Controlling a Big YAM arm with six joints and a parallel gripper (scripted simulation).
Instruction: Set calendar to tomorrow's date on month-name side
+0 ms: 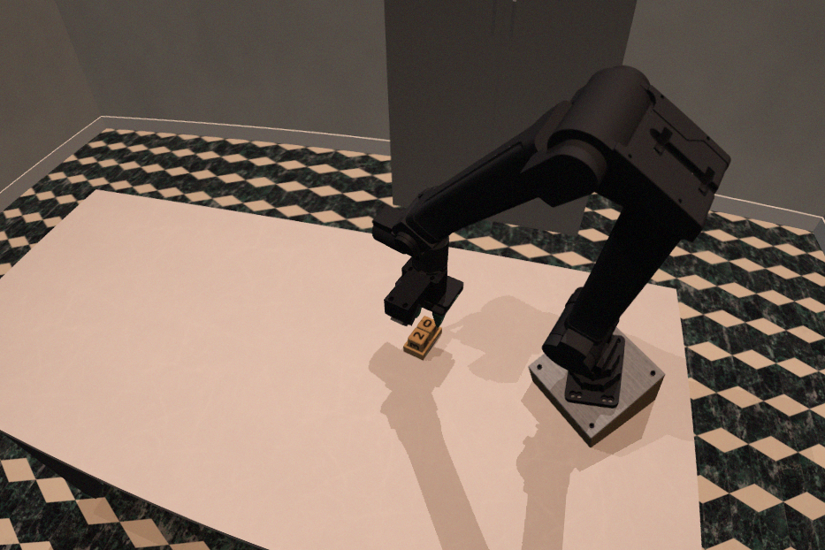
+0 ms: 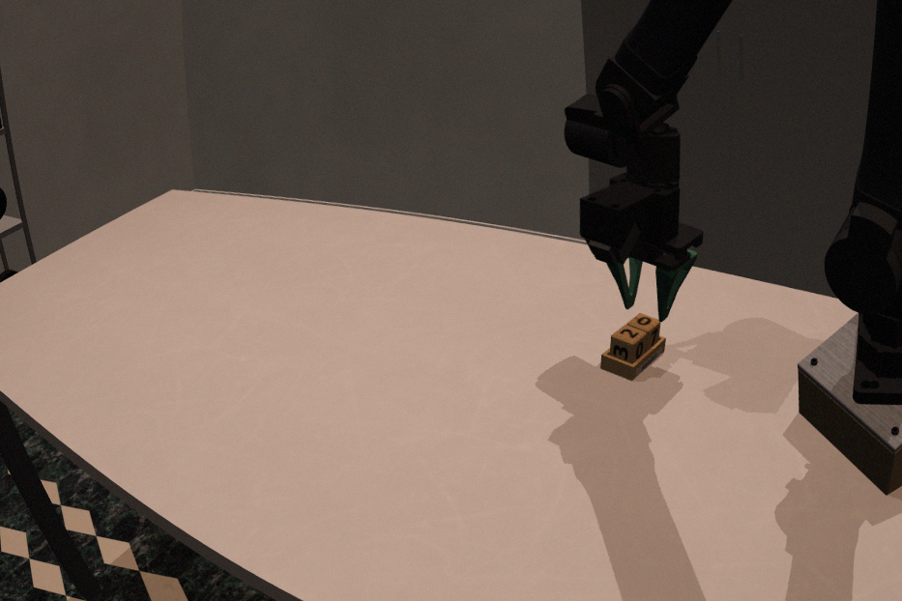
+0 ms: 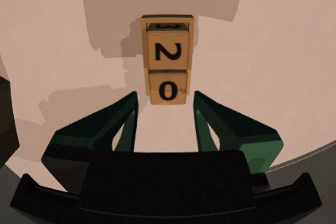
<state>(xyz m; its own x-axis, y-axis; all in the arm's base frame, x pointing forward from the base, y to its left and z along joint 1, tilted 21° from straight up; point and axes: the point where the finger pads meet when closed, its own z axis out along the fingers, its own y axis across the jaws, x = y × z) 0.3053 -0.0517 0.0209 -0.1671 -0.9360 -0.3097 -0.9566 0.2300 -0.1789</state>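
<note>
Now: hand 50 mm above the tray and 20 mm to the right of it.
</note>
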